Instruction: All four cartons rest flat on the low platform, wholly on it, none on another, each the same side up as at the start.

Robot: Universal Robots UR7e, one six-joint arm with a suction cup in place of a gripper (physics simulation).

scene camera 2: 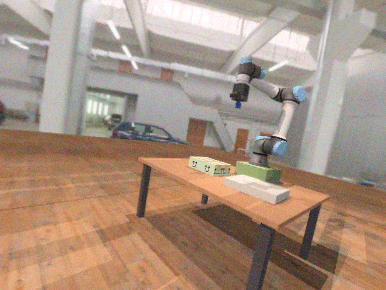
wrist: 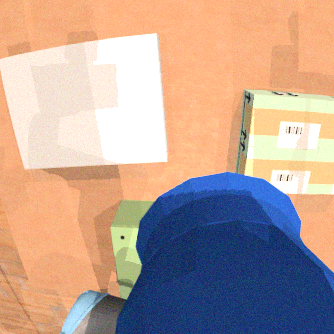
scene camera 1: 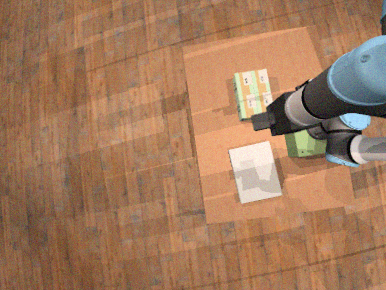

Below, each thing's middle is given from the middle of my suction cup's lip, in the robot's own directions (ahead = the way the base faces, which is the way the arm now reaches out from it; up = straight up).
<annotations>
Right now the low white platform (scene camera 1: 253,166) is 470 mm below my suction cup, 200 mm to the left of it and 50 mm behind it.
</annotations>
